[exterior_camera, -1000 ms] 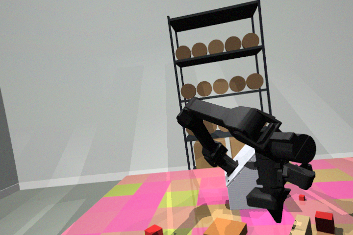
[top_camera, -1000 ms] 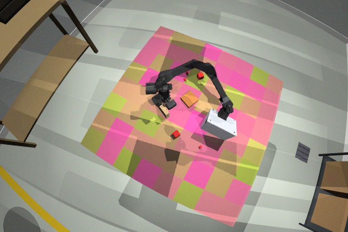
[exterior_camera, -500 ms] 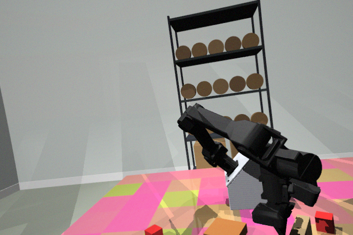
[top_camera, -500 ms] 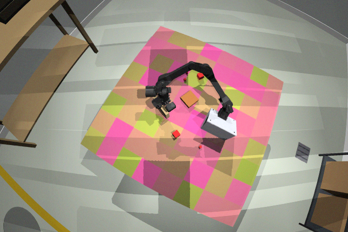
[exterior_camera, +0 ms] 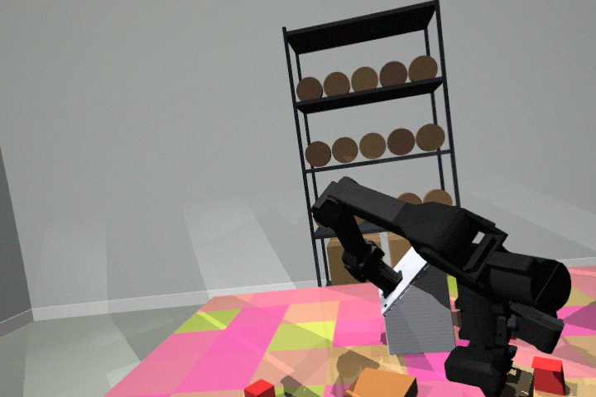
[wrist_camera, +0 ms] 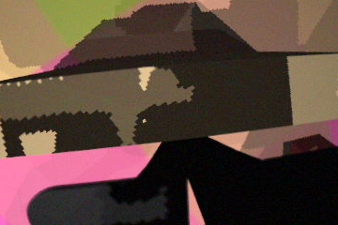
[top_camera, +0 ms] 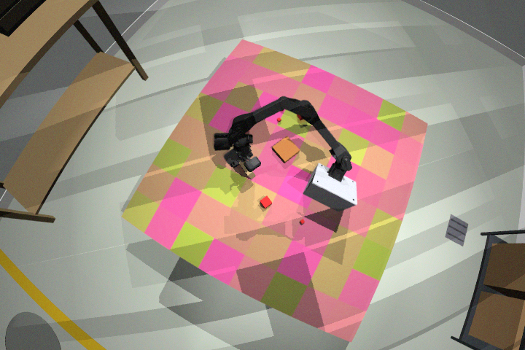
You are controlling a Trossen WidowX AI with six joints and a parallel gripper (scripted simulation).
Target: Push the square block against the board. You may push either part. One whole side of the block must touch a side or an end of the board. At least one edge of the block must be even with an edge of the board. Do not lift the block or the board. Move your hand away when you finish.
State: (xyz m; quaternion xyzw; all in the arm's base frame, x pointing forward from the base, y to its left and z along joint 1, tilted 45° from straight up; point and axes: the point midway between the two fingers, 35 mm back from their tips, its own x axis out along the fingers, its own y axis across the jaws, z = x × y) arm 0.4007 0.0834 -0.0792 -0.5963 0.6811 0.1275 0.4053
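Right now my gripper tip is 3 cm above the tan board and 2 cm to the right of it. Also, from my gripper tip: square block 16 cm to the right, 14 cm behind, 7 cm below.
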